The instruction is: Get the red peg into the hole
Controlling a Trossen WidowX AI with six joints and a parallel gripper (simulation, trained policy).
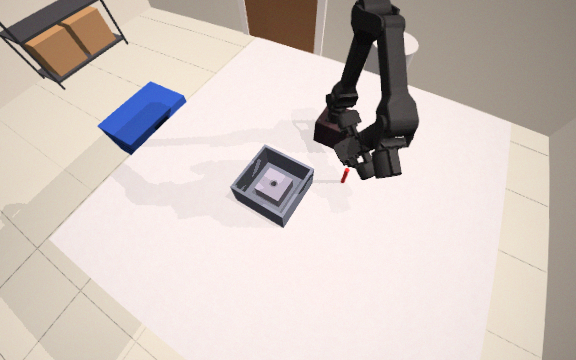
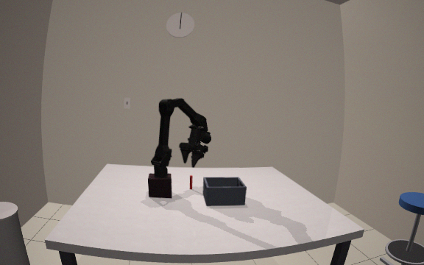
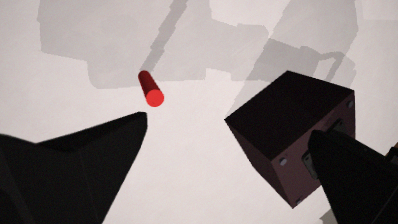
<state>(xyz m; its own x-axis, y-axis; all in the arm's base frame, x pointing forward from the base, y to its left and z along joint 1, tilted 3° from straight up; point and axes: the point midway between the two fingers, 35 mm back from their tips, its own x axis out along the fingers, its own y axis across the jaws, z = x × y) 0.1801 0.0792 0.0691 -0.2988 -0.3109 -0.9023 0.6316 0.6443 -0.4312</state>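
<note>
Now: gripper tip 100 mm above the red peg, 20 mm to the right of it and 20 mm short of it. The rest, counted from my gripper tip: light grey plate 190 mm to the right, 140 mm ahead, 100 mm below; then grey box 190 mm to the right, 140 mm ahead, 120 mm below.
</note>
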